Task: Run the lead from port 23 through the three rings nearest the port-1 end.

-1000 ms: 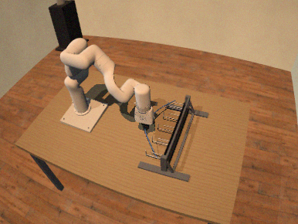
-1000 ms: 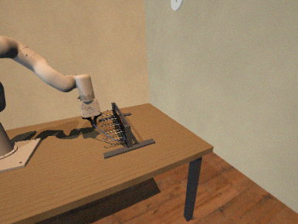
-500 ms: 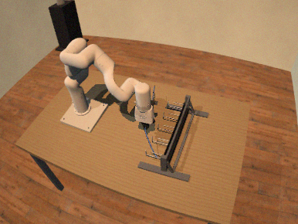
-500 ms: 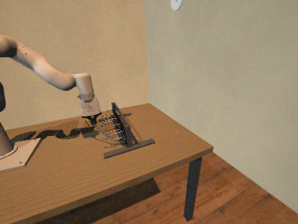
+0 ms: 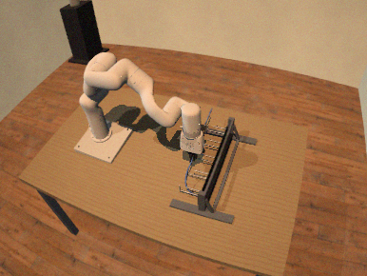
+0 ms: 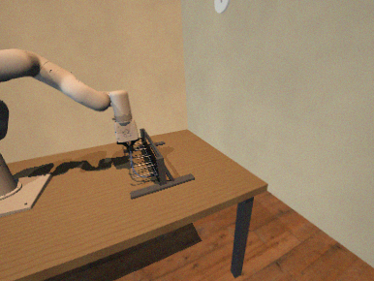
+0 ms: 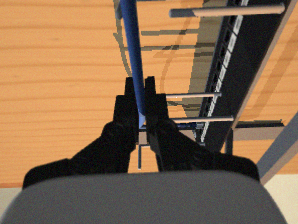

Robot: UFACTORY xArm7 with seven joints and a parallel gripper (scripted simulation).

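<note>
The dark rack is 100 mm ahead of my hand, 50 mm to the left of it and 60 mm below it.
</note>
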